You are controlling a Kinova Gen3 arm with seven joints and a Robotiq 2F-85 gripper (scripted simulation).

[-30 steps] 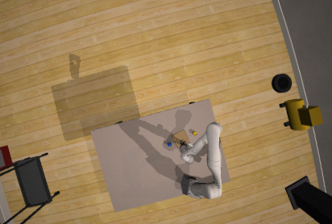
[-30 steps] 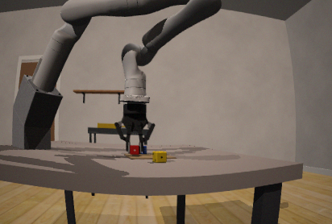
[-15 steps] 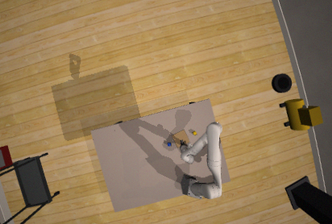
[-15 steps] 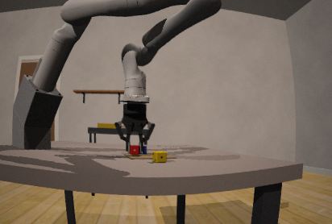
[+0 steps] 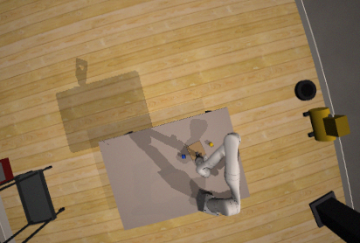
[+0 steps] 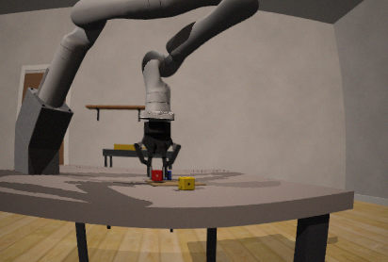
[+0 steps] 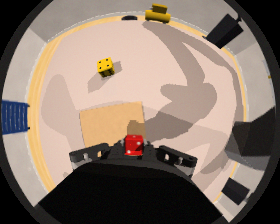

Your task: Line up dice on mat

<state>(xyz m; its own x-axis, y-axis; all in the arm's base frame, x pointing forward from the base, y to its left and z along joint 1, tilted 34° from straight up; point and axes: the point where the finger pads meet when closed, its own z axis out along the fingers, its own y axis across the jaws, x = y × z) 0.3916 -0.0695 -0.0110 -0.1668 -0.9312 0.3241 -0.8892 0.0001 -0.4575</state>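
Now: the red die 10 mm below my hand. Also, from my hand: yellow die: 40 mm ahead, 160 mm to the right, 10 mm below; tan mat: 40 mm ahead, 10 mm to the right, 30 mm below; blue die: 50 mm ahead, 120 mm to the left, 10 mm below.
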